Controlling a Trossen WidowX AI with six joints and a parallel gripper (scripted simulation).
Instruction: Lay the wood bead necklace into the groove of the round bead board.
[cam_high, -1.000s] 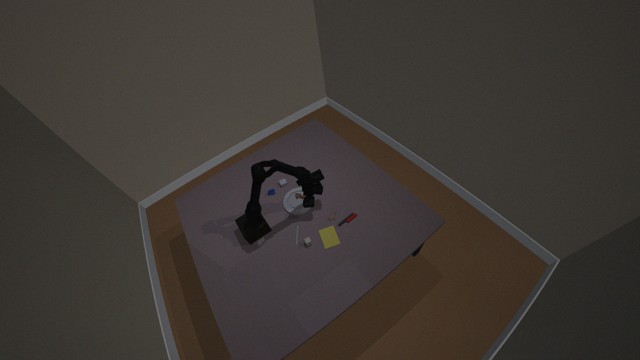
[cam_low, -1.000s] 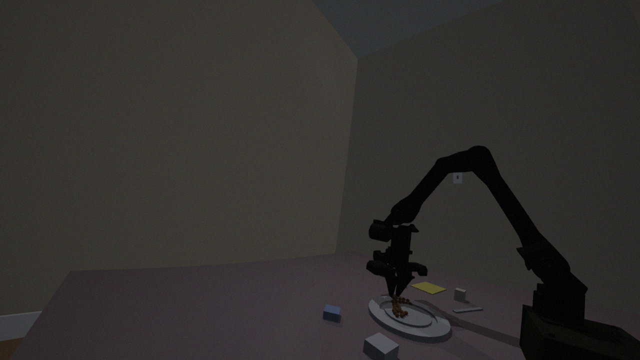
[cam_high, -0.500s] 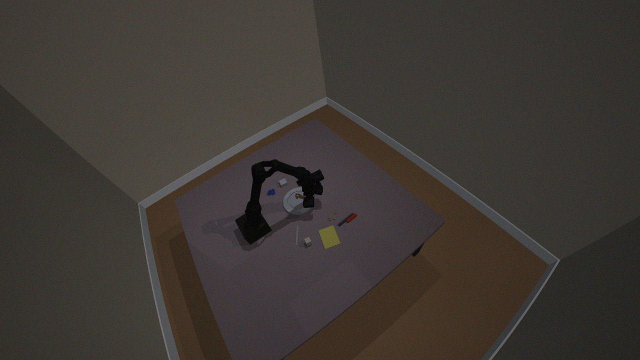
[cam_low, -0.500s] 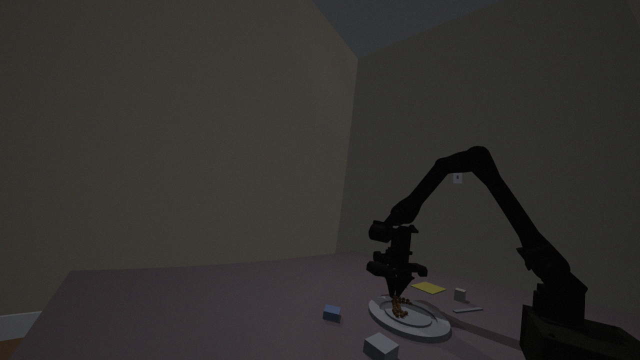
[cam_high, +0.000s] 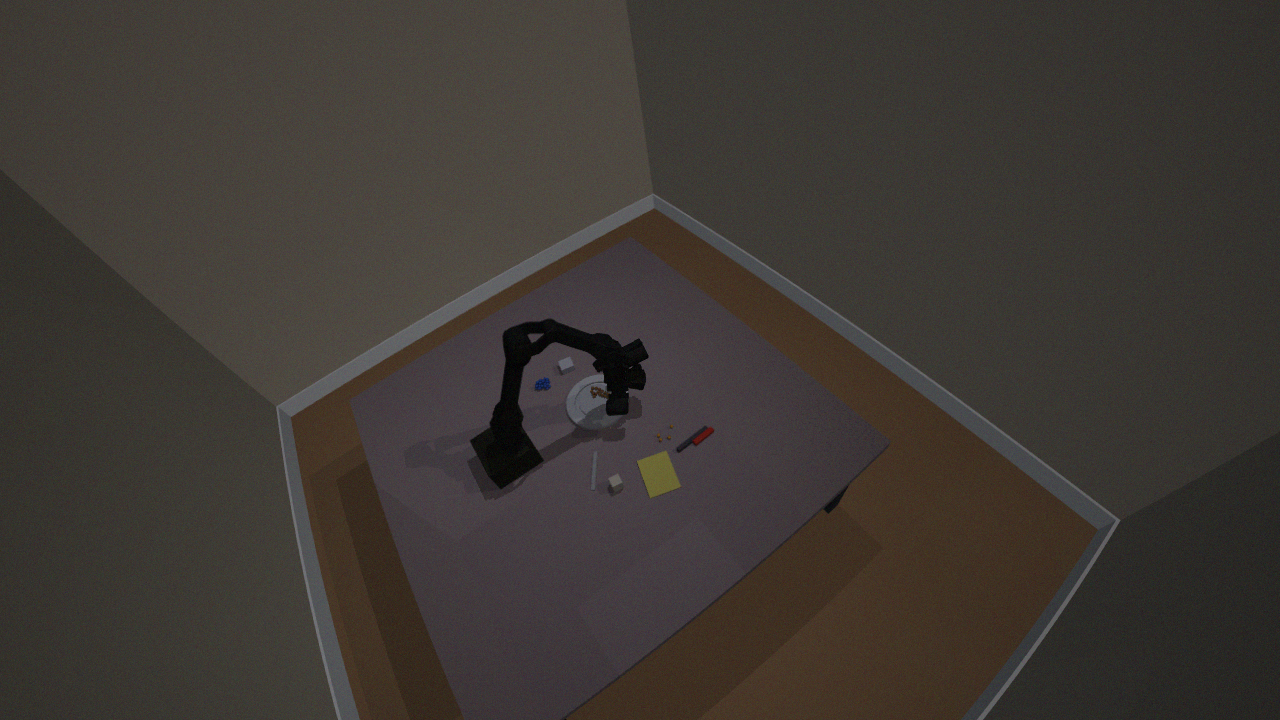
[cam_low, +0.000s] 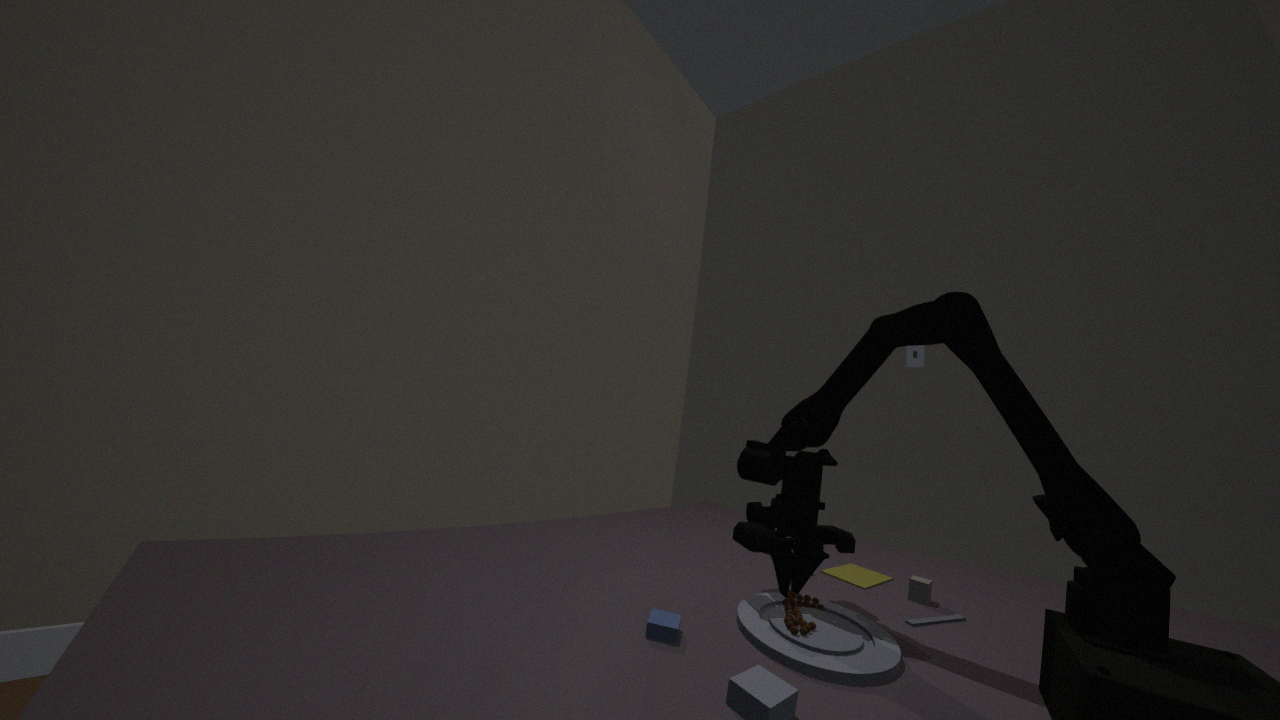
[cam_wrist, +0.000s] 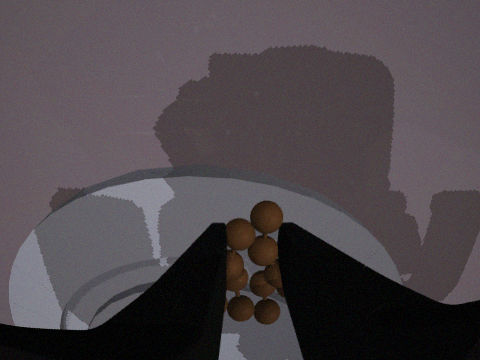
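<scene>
My gripper tip is now 70 mm to the right of the round bead board, 50 mm past it and 10 mm above it. From my gripper tip the other things lie so: grey block: 250 mm to the left, 40 mm behind; blue block: 210 mm to the left, 90 mm ahead, 10 mm below; thin stick: 200 mm behind, 110 mm to the right, 10 mm below.
</scene>
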